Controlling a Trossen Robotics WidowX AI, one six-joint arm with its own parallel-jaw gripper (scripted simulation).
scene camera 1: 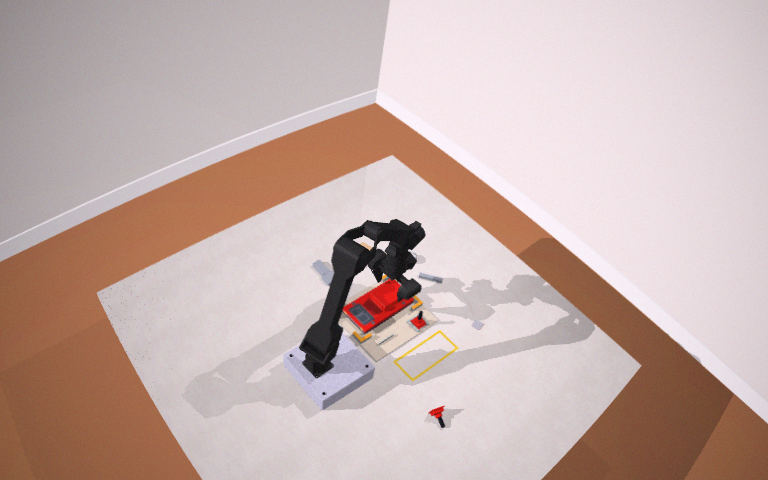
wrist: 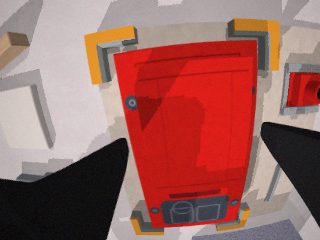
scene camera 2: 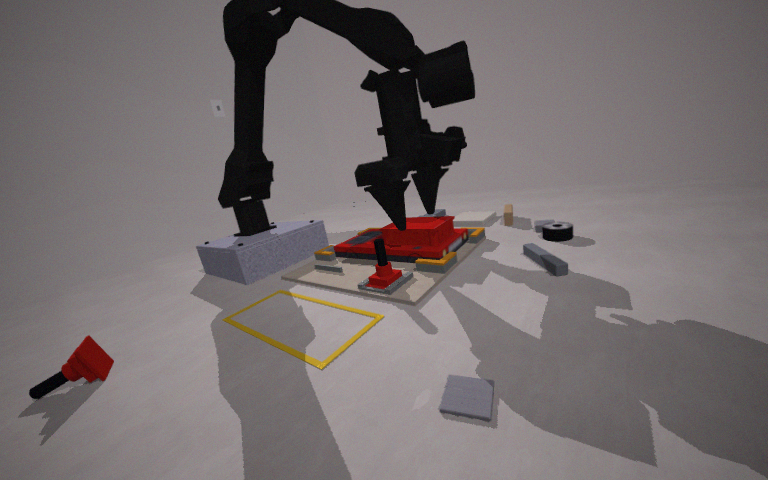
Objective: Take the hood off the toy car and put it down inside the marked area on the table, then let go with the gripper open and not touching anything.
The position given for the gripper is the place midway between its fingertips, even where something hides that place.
Note:
The gripper [scene camera 2: 417, 221] is open, with nothing in its grasp.
The gripper is seen too in scene camera 1 [scene camera 1: 389, 291] and in the wrist view [wrist: 196, 137].

